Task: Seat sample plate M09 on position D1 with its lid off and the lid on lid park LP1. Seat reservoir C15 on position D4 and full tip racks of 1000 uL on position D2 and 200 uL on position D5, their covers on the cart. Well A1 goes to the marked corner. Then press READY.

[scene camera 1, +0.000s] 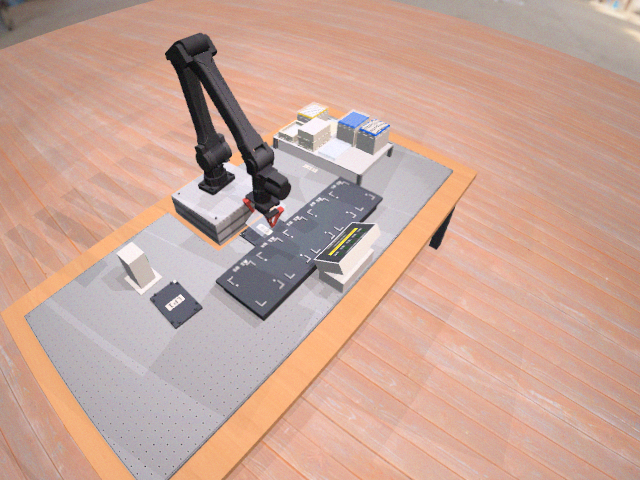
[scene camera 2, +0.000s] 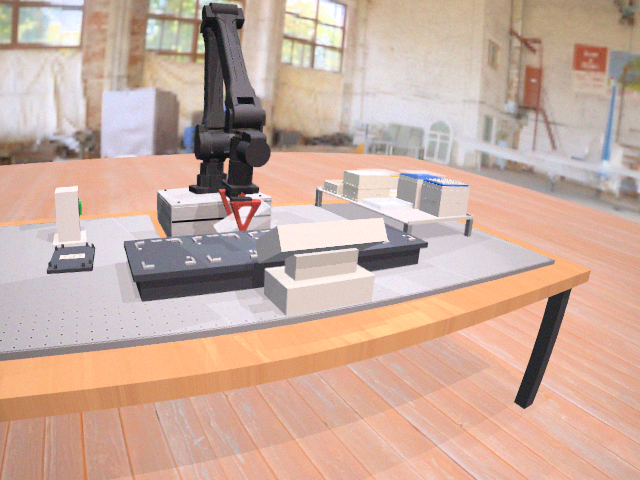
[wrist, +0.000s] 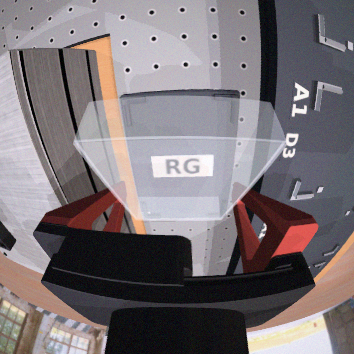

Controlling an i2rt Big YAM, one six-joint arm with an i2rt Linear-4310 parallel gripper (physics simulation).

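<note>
My gripper (scene camera 1: 262,219) (scene camera 2: 236,221) (wrist: 178,187) is shut on a clear cover (scene camera 2: 262,214) (wrist: 180,117). The cover is tilted in scene camera 2, above the dark RG pad (scene camera 1: 249,236) (wrist: 175,93) between the arm base and the deck. The deck (scene camera 1: 268,279) (scene camera 2: 170,258) (wrist: 295,30) shows its corner brackets. On the cart (scene camera 1: 320,157) (scene camera 2: 418,214) stand a yellow-topped rack (scene camera 1: 312,110), two blue-topped racks (scene camera 1: 353,119) (scene camera 1: 374,127), a cream stack (scene camera 1: 314,134), a low cream tray (scene camera 1: 290,131) and a flat pale piece (scene camera 1: 334,148). Their labels are unreadable. The dark LP1 pad (scene camera 1: 175,303) (scene camera 2: 71,256) lies beyond the deck's end.
A white post (scene camera 1: 136,264) (scene camera 2: 67,214) with a green button (scene camera 2: 80,207) stands beside LP1. The slanted display (scene camera 1: 343,242) (scene camera 2: 330,235) stands along the deck's front side. The arm base block (scene camera 1: 206,211) (scene camera 2: 186,211) (wrist: 45,125) is close beside the gripper.
</note>
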